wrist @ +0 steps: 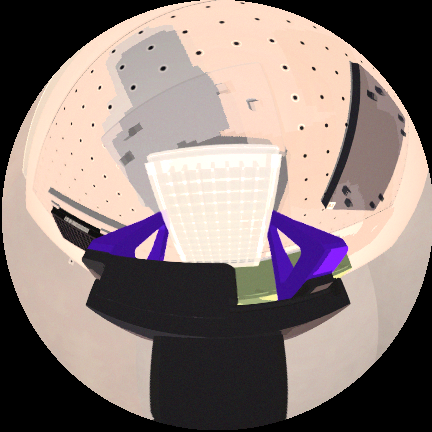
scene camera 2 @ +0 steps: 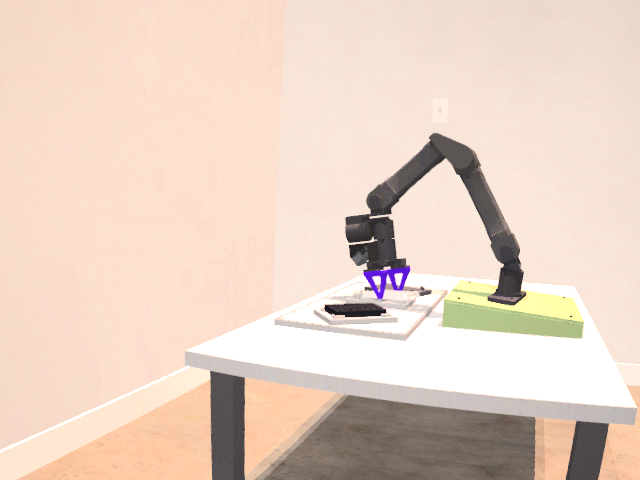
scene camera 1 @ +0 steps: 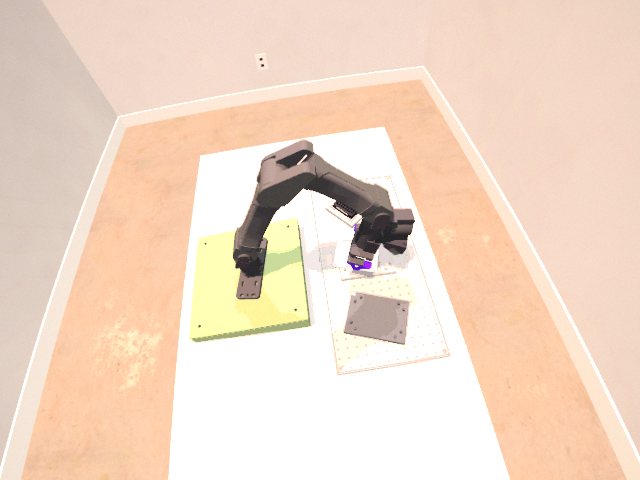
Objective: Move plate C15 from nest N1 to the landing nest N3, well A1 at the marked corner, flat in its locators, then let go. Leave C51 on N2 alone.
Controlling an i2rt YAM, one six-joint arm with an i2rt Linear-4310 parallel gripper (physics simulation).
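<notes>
My gripper [scene camera 1: 358,248] [scene camera 2: 389,292] [wrist: 217,214], with purple fingers, is shut on a pale, see-through well plate [scene camera 1: 340,255] [wrist: 215,210], apparently C15. It holds the plate roughly level, low over the white middle nest [scene camera 1: 369,275] [scene camera 2: 398,303] [wrist: 250,120]. In the wrist view the plate covers the nest's near part; contact is hidden, and the marked corner and well A1 cannot be made out. A black plate [scene camera 1: 345,208] [scene camera 2: 355,309] [wrist: 75,227], apparently C51, rests on another white nest [scene camera 1: 354,222] [scene camera 2: 361,320]. No nest labels are readable.
A dark grey nest [scene camera 1: 377,317] [scene camera 2: 423,292] [wrist: 377,145] with small raised locators bears no plate. The nests stand on a pale perforated board [scene camera 1: 338,351] [scene camera 2: 289,321] [wrist: 300,50]. The arm's green base block [scene camera 1: 279,310] [scene camera 2: 516,320] [wrist: 255,285] stands beside the board.
</notes>
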